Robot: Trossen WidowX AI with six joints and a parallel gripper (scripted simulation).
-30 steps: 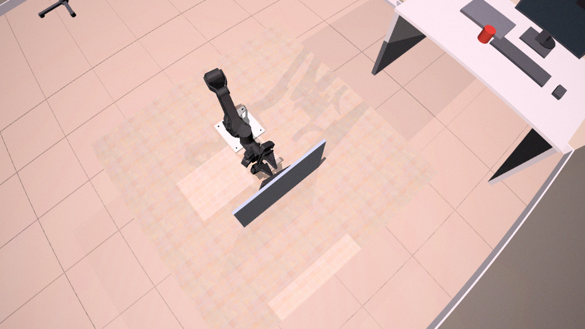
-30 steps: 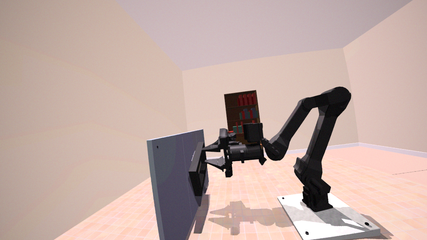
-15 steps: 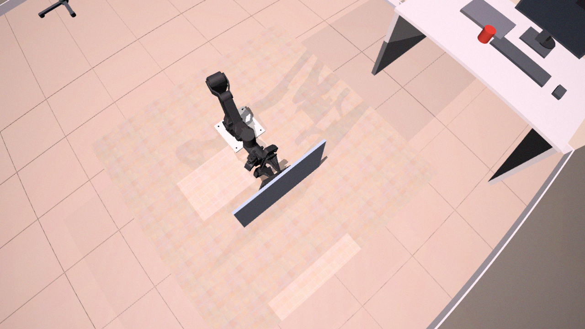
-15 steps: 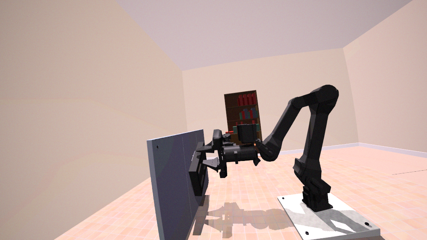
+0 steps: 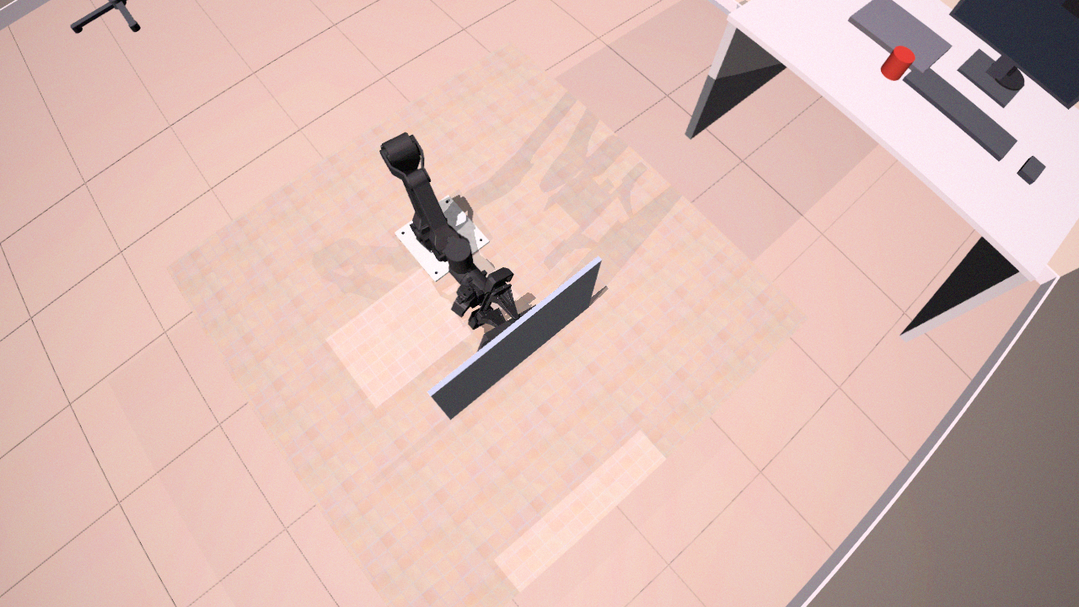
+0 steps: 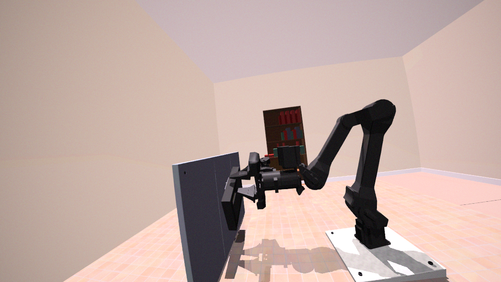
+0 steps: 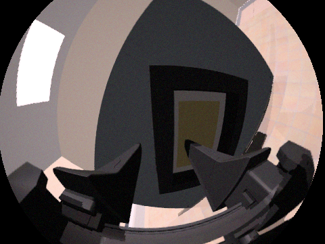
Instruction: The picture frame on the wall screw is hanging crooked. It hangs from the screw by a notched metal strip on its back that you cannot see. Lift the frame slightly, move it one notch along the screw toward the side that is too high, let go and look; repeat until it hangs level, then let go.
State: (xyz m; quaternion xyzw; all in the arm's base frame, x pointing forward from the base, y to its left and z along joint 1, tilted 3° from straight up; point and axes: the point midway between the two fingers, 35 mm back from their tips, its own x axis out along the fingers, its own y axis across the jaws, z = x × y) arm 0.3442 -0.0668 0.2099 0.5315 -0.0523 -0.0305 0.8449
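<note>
Right now the picture frame is 5 cm below my gripper tip, 2 cm to the right of it and 1 cm ahead of it. Round my gripper tip: wall panel 5 cm below, 2 cm ahead, 1 cm to the right.
</note>
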